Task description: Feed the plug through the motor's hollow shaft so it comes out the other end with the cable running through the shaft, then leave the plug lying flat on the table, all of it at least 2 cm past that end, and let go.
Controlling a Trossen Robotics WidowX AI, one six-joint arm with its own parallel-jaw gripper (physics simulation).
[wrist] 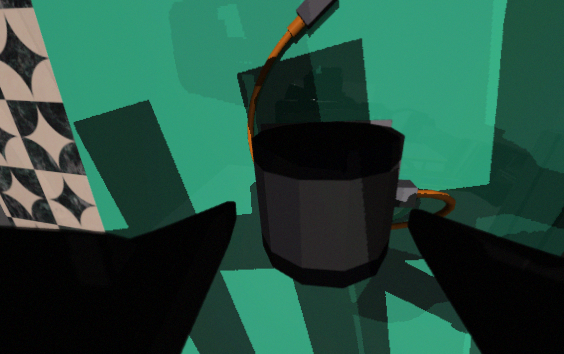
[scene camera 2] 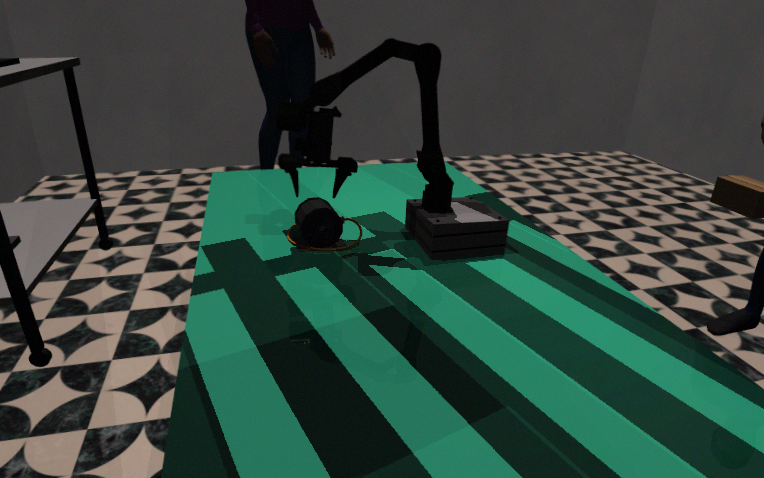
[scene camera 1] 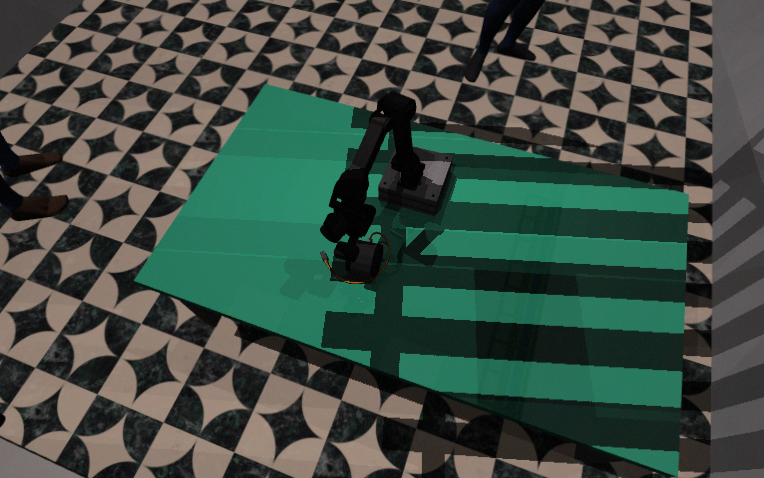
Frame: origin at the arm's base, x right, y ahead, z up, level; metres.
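Seen in the pictures: gripper, fingertip midpoint: (wrist: 321,213) (scene camera 2: 315,197) (scene camera 1: 358,247); arm's base, link origin: (scene camera 2: 436,208) (scene camera 1: 409,180).
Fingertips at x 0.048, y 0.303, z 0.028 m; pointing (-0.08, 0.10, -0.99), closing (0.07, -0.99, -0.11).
Offsets run from my fingertips to a thing's top centre. Level surfaces: height alone.
The dark motor @[dx -0.016, dy -0.007, dz -0.011 m] (scene camera 1: 370,260) (scene camera 2: 319,223) (wrist: 330,225) lies on its side on the table. An orange cable (scene camera 1: 353,282) (scene camera 2: 361,232) (wrist: 257,92) leaves a grey fitting on the motor's side and curves around outside it. The grey plug @[dx +0.118, dy +0.021, dz -0.099 m] (scene camera 1: 323,255) (wrist: 316,11) at its free end lies beyond the motor's dark end in the wrist view, partly cut off by the top edge; it is hidden in scene camera 2. The shaft opening is too dark to make out. My gripper (scene camera 2: 316,196) (wrist: 321,213) is open and empty above the motor, its fingers apart on either side.
The green table @[dz -0.113 m] (scene camera 1: 191,242) (scene camera 2: 242,197) carries dark shadow bands. The arm's base box (scene camera 1: 416,191) (scene camera 2: 464,239) stands beside the motor. A shelf table (scene camera 2: 81,132) stands at the left in scene camera 2. People stand around the table.
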